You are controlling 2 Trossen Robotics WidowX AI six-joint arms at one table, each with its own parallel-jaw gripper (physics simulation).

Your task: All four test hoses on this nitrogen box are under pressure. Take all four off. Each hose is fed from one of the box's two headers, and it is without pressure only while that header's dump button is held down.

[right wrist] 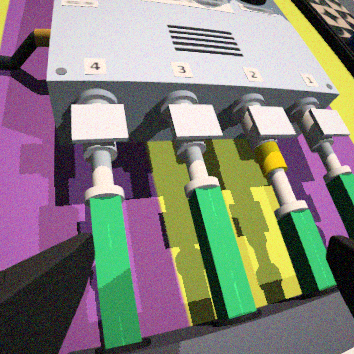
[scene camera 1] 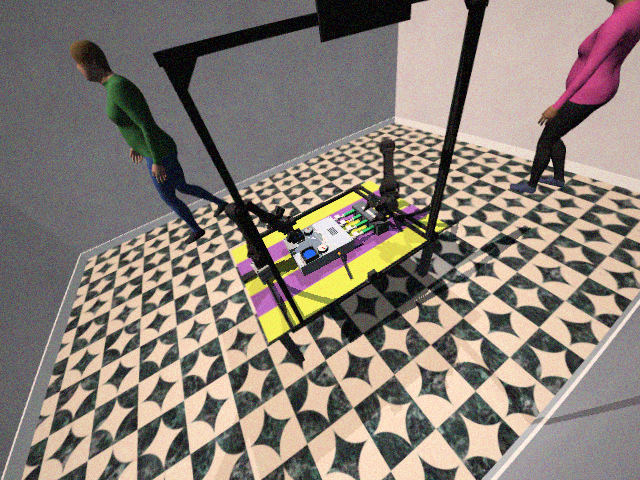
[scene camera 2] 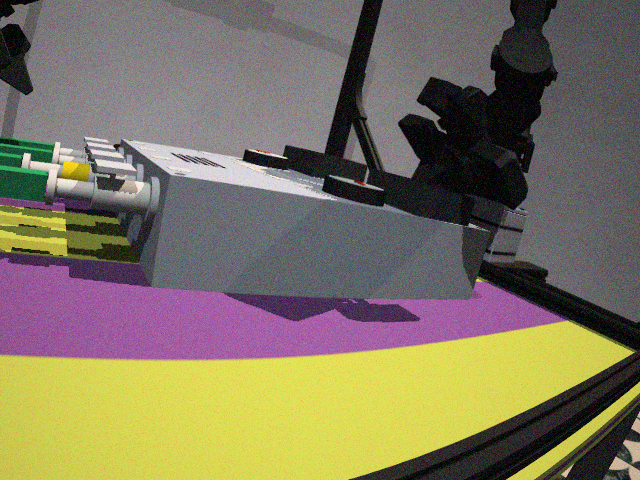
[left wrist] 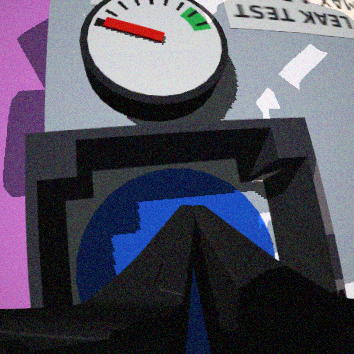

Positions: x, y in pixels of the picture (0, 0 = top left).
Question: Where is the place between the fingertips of the left gripper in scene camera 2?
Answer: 402, 204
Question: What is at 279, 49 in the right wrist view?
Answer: A grey nitrogen box.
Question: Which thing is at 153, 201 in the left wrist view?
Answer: A blue dump buttons.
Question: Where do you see a test hose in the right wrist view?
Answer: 271, 163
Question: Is the left gripper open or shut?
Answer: Shut.
